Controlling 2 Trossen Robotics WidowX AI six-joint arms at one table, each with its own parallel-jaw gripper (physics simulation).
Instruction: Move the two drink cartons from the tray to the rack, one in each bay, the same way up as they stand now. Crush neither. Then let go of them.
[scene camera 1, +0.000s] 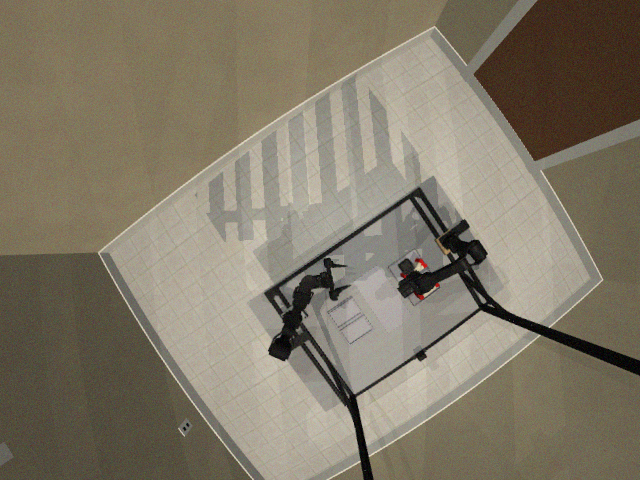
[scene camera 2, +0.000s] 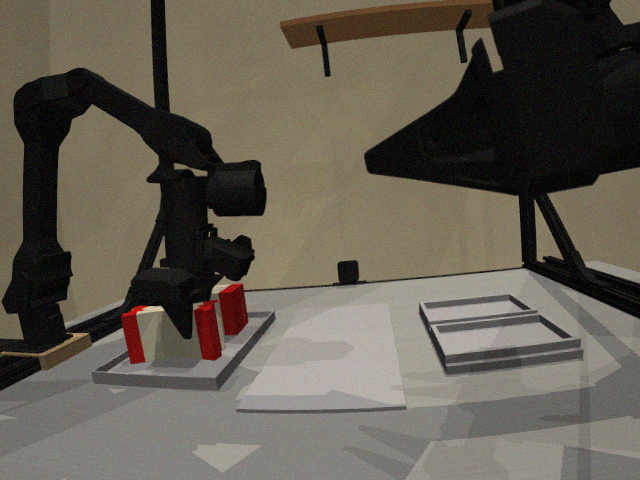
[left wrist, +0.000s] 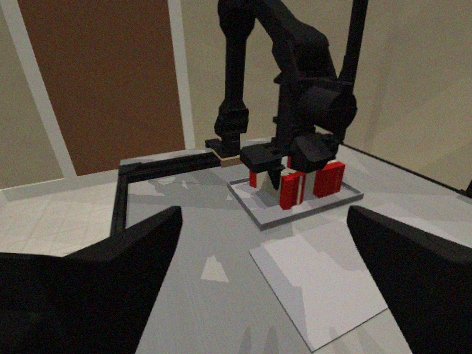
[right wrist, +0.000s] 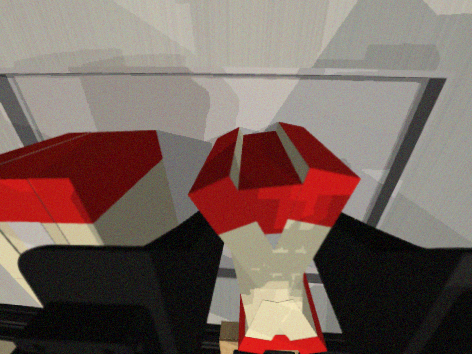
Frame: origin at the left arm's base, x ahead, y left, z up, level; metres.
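Where they show: left gripper, between the fingertips: (scene camera 1: 349, 275) (scene camera 2: 396, 167) (left wrist: 264, 214); right gripper, between the fingertips: (scene camera 1: 409, 274) (scene camera 2: 194, 332) (left wrist: 284, 186) (right wrist: 262, 201); right arm's base, origin of its link: (scene camera 1: 448, 241) (scene camera 2: 45, 342) (left wrist: 231, 152).
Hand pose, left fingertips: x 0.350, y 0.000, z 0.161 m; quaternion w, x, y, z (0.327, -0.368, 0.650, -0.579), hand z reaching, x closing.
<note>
Things, the pixels of their top centre, and the offset from my left fingertips. Level surfaces: height alone.
- grey tray, centre of its top: (right wrist: 208, 204) (scene camera 2: 196, 337) (left wrist: 292, 187) (scene camera 1: 415, 277) dx +0.255, dy -0.267, dz -0.189 m
- nearer carton, centre of its top: (right wrist: 277, 296) (scene camera 2: 169, 308) (left wrist: 276, 166) (scene camera 1: 415, 271) dx +0.267, dy -0.224, dz -0.131 m
- two-bay rack, centre of its top: (scene camera 2: 485, 317) (scene camera 1: 351, 322) dx -0.152, dy -0.220, dz -0.185 m
- pale flat mat, height of its surface: dz -0.201 m
Two red and cream drink cartons lie side by side in the grey tray (scene camera 2: 175, 378) (left wrist: 270, 219). My right gripper (scene camera 1: 413, 283) (scene camera 2: 176, 325) (left wrist: 284, 186) (right wrist: 262, 201) reaches down into the tray. Its fingers are shut on the sides of the nearer carton (scene camera 2: 151, 333) (left wrist: 291, 189) (right wrist: 273, 197), which rests in the tray. The other carton (scene camera 2: 232, 307) (left wrist: 327, 179) (right wrist: 112, 168) lies free beside it. The two-bay rack (scene camera 2: 485, 354) (scene camera 1: 350, 319) holds nothing. My left gripper (scene camera 1: 339, 276) (scene camera 2: 370, 164) (left wrist: 264, 214) is open and empty, held above the table near the rack.
A pale flat mat (scene camera 2: 328, 352) (left wrist: 326, 281) lies between the tray and the rack. A small black block (scene camera 2: 348, 271) sits at the table's far edge. A wooden shelf (scene camera 2: 385, 21) hangs on the wall. Black frame posts stand at the table's corners.
</note>
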